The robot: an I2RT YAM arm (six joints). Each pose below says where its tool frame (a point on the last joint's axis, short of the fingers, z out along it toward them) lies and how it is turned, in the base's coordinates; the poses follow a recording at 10 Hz.
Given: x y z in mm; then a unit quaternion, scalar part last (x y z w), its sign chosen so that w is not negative.
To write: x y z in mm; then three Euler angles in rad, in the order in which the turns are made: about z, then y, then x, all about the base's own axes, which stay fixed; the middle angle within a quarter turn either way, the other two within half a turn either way. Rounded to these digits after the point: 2 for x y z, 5 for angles.
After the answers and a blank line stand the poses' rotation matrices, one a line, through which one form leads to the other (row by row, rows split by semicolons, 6 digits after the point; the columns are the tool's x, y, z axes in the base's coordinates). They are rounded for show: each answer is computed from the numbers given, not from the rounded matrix.
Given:
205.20, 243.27, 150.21, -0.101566, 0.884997, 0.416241, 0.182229
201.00, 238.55, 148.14, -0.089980, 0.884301, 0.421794, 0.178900
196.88, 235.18, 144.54, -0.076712, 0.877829, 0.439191, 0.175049
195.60, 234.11, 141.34, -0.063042, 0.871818, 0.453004, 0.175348
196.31, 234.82, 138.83, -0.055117, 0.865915, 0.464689, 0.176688
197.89, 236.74, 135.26, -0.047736, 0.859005, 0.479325, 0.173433
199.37, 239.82, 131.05, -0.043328, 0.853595, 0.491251, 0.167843
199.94, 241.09, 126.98, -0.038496, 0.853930, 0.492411, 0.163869
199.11, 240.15, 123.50, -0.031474, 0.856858, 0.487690, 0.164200
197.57, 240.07, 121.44, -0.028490, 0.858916, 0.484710, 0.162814
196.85, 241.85, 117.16, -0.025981, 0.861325, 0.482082, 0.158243
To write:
205.20, 243.27, 150.21, 2.79331, 0.24030, -2.21986
201.00, 238.55, 148.14, 2.81646, 0.24288, -2.21144
196.88, 235.18, 144.54, 2.83992, 0.24231, -2.17679
195.60, 234.11, 141.34, 2.86040, 0.25126, -2.14742
196.31, 234.82, 138.83, 2.86973, 0.25761, -2.12110
197.89, 236.74, 135.26, 2.88213, 0.25495, -2.09022
199.37, 239.82, 131.05, 2.89271, 0.24646, -2.06618
199.94, 241.09, 126.98, 2.90532, 0.24438, -2.06631
199.11, 240.15, 123.50, 2.91859, 0.25340, -2.07820
197.57, 240.07, 121.44, 2.92626, 0.25482, -2.08635
196.85, 241.85, 117.16, 2.93649, 0.25015, -2.09520

-0.912954 -0.331474 0.237993; -0.028069 0.632855 0.773761; -0.407096 0.699728 -0.587072
-0.919797 -0.310057 0.240497; -0.008221 0.627987 0.778181; -0.392309 0.713791 -0.580169
-0.926946 -0.288440 0.239944; 0.019080 0.602453 0.797926; -0.374709 0.744213 -0.552938
-0.930558 -0.268789 0.248626; 0.048944 0.581626 0.811982; -0.362859 0.767765 -0.528081
-0.931487 -0.259663 0.254769; 0.068757 0.562053 0.824238; -0.357218 0.785284 -0.505692
-0.935285 -0.248273 0.252198; 0.084251 0.535938 0.840043; -0.343722 0.806927 -0.480337
-0.939903 -0.238875 0.243970; 0.090937 0.513591 0.853203; -0.329110 0.824114 -0.461003
-0.943330 -0.227128 0.241954; 0.095636 0.512099 0.853586; -0.317777 0.828352 -0.461357
-0.944095 -0.214095 0.250693; 0.106220 0.522335 0.846099; -0.312091 0.825427 -0.470393
-0.945360 -0.206776 0.252068; 0.108894 0.528489 0.841927; -0.307306 0.823373 -0.477096
-0.948568 -0.197328 0.247547; 0.107816 0.533844 0.838681; -0.297647 0.822236 -0.485112

